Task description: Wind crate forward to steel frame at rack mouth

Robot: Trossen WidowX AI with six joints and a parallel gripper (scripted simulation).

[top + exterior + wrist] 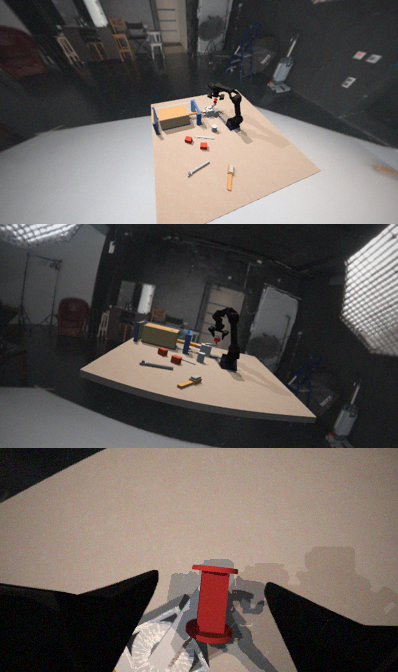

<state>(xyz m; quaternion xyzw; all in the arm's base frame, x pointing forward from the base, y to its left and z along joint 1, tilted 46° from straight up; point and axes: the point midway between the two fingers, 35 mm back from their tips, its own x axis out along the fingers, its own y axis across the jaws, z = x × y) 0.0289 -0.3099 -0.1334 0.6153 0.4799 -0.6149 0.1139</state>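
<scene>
Right now the red knob is 20 mm below my gripper tip, 10 mm to the left of it and 10 mm ahead of it. Also, from my gripper tip: grey winch: 120 mm below, 90 mm ahead, 40 mm to the left; blue steel frame: 260 mm ahead, 50 mm below, 20 mm to the left; winch handle: 50 mm below, 50 mm ahead, 30 mm to the left.
</scene>
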